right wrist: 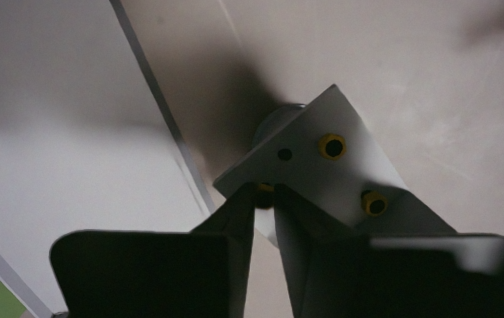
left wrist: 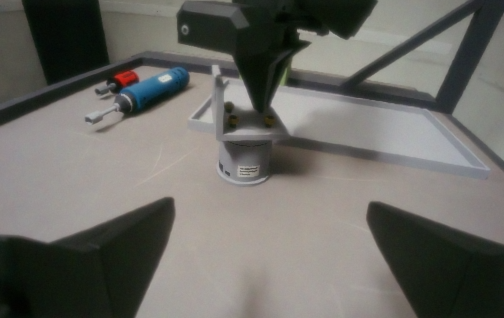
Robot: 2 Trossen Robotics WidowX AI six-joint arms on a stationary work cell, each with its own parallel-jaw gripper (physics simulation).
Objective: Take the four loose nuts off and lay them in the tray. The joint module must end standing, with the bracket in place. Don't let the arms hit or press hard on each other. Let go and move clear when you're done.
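Places are measured from the left arm's base along level axes (x ahead, y left, z up), in millimetres.
Pixels of known places: left gripper, fingertip midpoint: (left wrist: pixel 272 209); right gripper, fingertip midpoint: (right wrist: pixel 263 192) (left wrist: pixel 261 108).
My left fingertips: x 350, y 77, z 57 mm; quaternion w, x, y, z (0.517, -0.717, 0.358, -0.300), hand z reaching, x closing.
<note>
Ahead of a thing's pixels: the offset from my left fingertips to its top centre.
The grey joint module @(dx +125, dy +98, dz -20 mm) (left wrist: pixel 247 161) (right wrist: pixel 272 121) stands upright with the L-shaped bracket (left wrist: pixel 252 134) (right wrist: pixel 310 175) on top. My right gripper (left wrist: pixel 261 108) (right wrist: pixel 263 192) points down at the bracket and is shut on a yellow nut @(dx +150, dy +98, dz -19 mm) (right wrist: pixel 265 187) near the bracket's tray-side corner. Two more nuts @(dx +125, dy +73, dz -19 mm) (right wrist: pixel 332 146) @(dx +100, dy +98, dz -19 mm) (right wrist: pixel 375 203) sit on the bracket in the right wrist view. The left wrist view shows three nuts @(dx +125, dy +123, dz -19 mm) (left wrist: pixel 228 106) (left wrist: pixel 233 121) (left wrist: pixel 269 121) beside the right fingertips. My left gripper (left wrist: pixel 272 209) is wide open and empty, in front of the module. The tray @(dx +338, dy +71, dz -79 mm) (left wrist: pixel 390 157) (right wrist: pixel 150 82) lies behind the module.
A blue nut driver @(dx +169, dy +333, dz -54 mm) (left wrist: pixel 157 89) and a red one @(dx +169, dy +420, dz -65 mm) (left wrist: pixel 125 79) lie at the table's left. A dark raised edge (left wrist: pixel 40 98) borders the table, with a dark frame post (left wrist: pixel 462 55) at the back right. Something green (left wrist: pixel 285 76) (right wrist: pixel 10 301) shows beyond the tray.
</note>
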